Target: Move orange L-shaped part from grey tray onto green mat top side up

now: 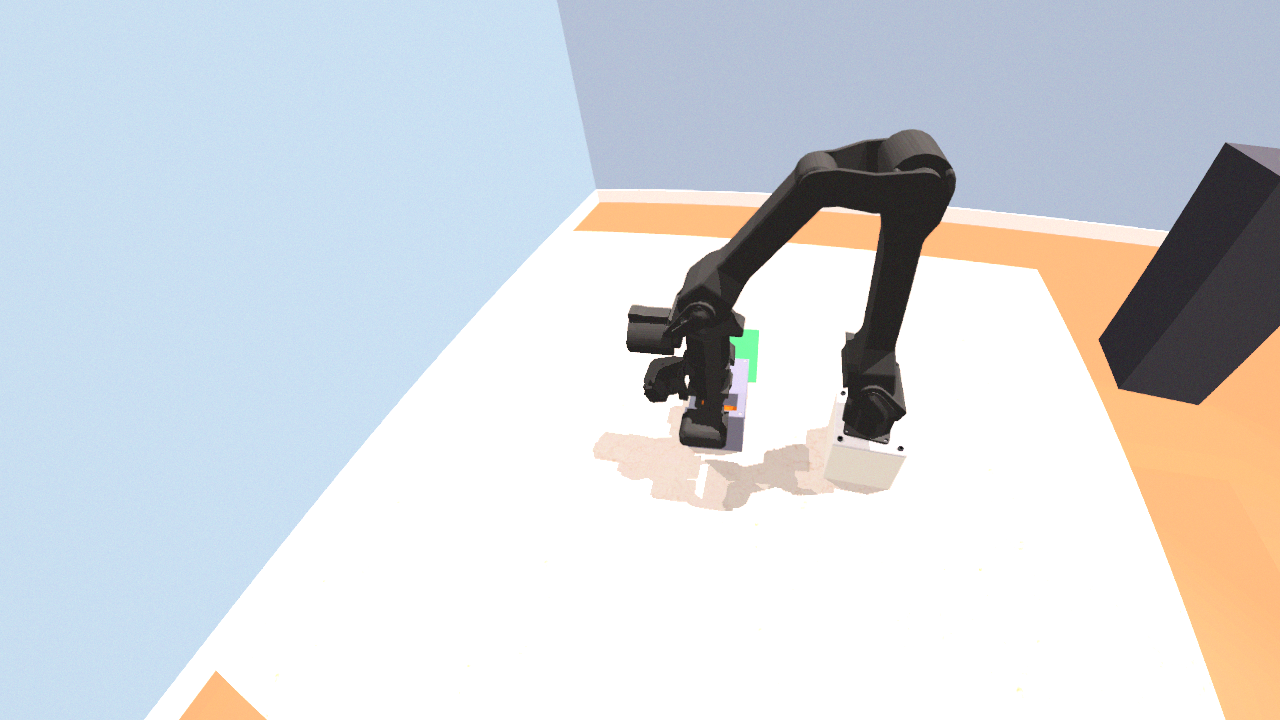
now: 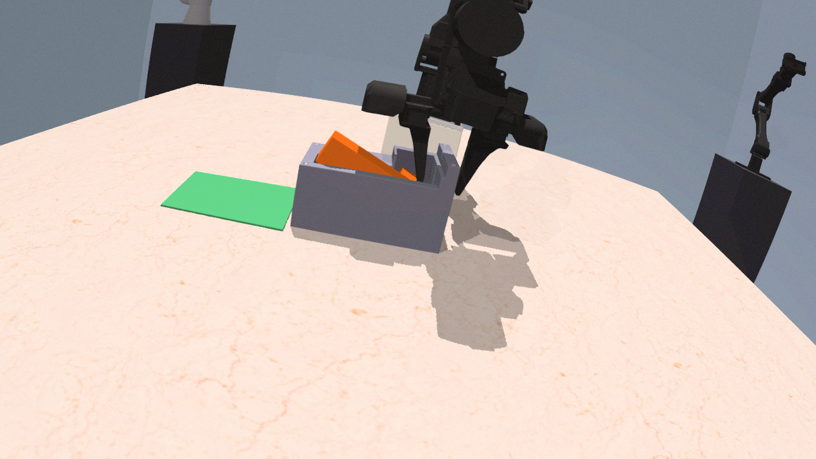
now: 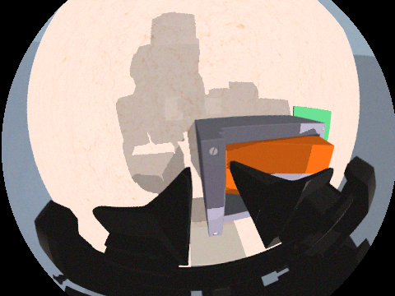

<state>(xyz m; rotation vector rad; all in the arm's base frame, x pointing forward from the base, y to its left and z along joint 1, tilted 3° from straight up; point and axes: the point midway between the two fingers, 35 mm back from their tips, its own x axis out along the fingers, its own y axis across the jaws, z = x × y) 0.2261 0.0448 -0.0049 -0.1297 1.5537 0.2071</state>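
Now: gripper tip 60 mm to the left of the orange L-shaped part and 10 mm short of it. From my gripper tip the other things lie so: green mat 220 mm to the right, 60 mm below, 40 mm ahead.
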